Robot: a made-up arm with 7 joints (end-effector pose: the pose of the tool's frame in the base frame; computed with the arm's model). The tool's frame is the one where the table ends. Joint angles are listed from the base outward.
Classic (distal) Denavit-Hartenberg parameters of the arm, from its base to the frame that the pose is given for. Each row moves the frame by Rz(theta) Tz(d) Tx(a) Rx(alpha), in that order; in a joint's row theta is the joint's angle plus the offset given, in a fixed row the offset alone. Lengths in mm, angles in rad.
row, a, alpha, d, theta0
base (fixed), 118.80, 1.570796, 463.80, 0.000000
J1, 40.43, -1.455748, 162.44, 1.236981
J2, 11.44, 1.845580, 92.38, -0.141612
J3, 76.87, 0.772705, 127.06, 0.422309
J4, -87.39, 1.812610, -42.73, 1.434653
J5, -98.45, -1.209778, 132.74, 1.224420
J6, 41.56, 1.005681, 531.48, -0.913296
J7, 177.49, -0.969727, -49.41, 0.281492
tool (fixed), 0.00, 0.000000, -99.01, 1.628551
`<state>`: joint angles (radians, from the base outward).
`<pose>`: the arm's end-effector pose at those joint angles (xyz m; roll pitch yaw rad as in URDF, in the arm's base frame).
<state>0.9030 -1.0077 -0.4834 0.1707 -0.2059 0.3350 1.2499</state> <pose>0.3415 -0.4202 1.0870 -0.8015 0.4737 1.3733</pose>
Working (the frame after each row of the table, in the pose's form):
after base (fixed): 0.1188 0.0000 0.4638 1.5708 0.0000 0.0000
after J1: 0.0970 -0.1624 0.4979 -3.0265 -1.0016 3.1416
after J2: 0.0182 -0.1834 0.4530 -2.2426 -0.4127 -1.7157
after J3: 0.1050 -0.2977 0.4147 -1.4878 -0.4602 -1.6733
after J4: 0.0589 -0.2584 0.4908 0.4197 1.1378 -1.4746
after J5: -0.0656 -0.3280 0.5742 -0.0571 0.3370 -0.5065
after J6: 0.1206 -0.4226 1.0647 0.7704 0.2501 -1.1048
after J7: 0.2779 -0.3755 1.1483 -0.5945 -0.7269 0.1806

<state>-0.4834 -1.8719 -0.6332 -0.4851 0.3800 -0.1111 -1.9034</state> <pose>0.3757 -0.2876 0.7499 2.7382 1.4670 1.5345</pose>
Working (the frame after each row of the table, in the pose's form):
after base (fixed): 0.1188 0.0000 0.4638 1.5708 0.0000 0.0000
after J1: 0.1483 -0.1624 0.4915 0.1150 -0.7536 0.0000
after J2: 0.0827 -0.1833 0.5542 2.5227 0.3777 -1.8335
after J3: 0.0169 -0.1949 0.4216 -2.9052 0.4932 -1.6387
after J4: 0.0770 -0.1817 0.4969 -1.6290 0.4593 -2.7187
after J5: 0.0944 -0.3254 0.5766 0.4709 1.0747 0.5454
after J6: 0.5887 -0.3445 0.7754 0.0208 0.6964 -1.1476
after J7: 0.4112 -0.3795 0.7404 -1.6662 -0.0168 -2.7709

